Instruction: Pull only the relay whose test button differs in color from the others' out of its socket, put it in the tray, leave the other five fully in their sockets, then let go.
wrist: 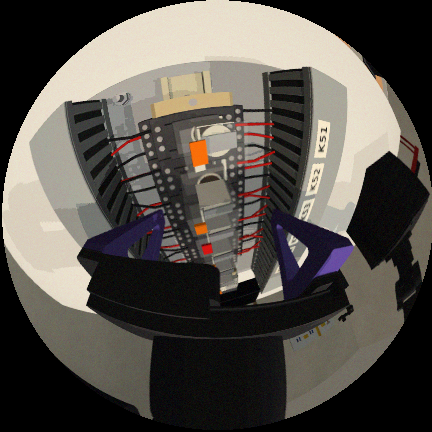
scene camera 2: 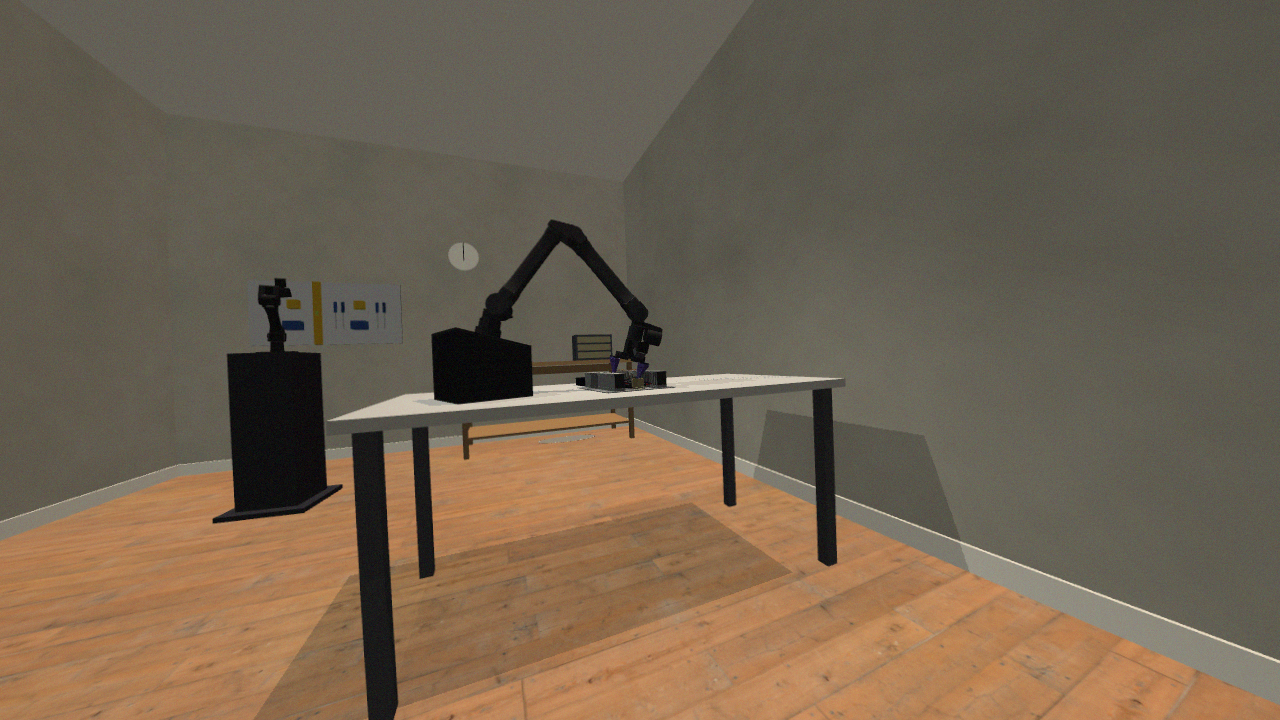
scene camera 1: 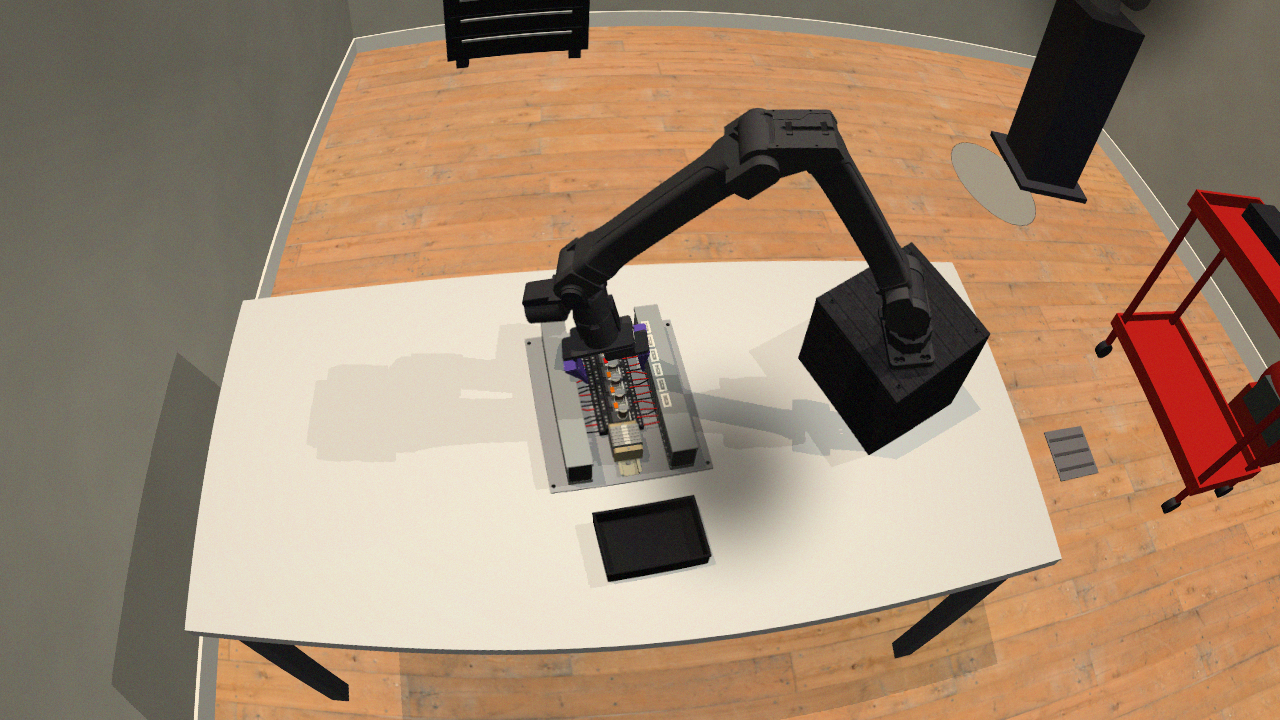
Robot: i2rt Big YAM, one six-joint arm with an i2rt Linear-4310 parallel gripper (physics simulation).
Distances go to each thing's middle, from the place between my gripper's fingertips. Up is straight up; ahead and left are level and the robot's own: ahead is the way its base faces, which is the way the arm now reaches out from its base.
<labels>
I see my gripper 30 mm to the right of the relay panel [scene camera 1: 605, 472] and 30 mm above it. The rest, counted from my hand: black tray [scene camera 1: 645, 540] 60 mm behind, 300 mm to the left, 30 mm below.
</labels>
